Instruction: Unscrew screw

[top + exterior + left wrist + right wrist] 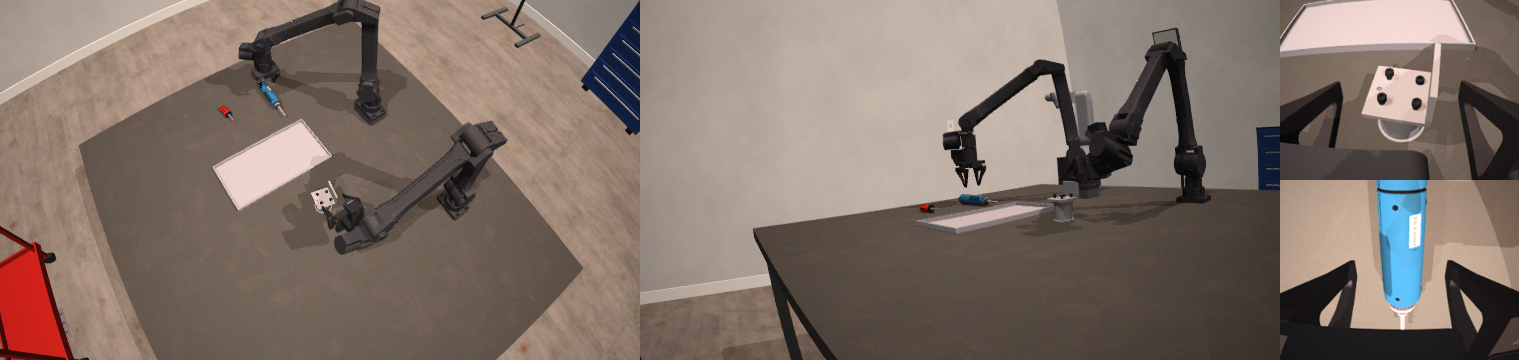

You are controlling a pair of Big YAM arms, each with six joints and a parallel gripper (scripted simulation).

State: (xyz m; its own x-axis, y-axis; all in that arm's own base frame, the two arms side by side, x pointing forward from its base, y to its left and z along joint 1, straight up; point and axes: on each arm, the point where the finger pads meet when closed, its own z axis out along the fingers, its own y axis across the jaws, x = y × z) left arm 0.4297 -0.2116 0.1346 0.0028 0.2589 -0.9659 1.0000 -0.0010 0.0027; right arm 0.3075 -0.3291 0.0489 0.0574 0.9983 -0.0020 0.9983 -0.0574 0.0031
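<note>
The white bracket plate lies 6 cm to the right of my left hand and 6 cm below it. Also, from my left hand: red tool: 9 cm ahead, 64 cm to the right, 12 cm below; then flat white tray: 6 cm ahead, 32 cm to the right, 13 cm below.
</note>
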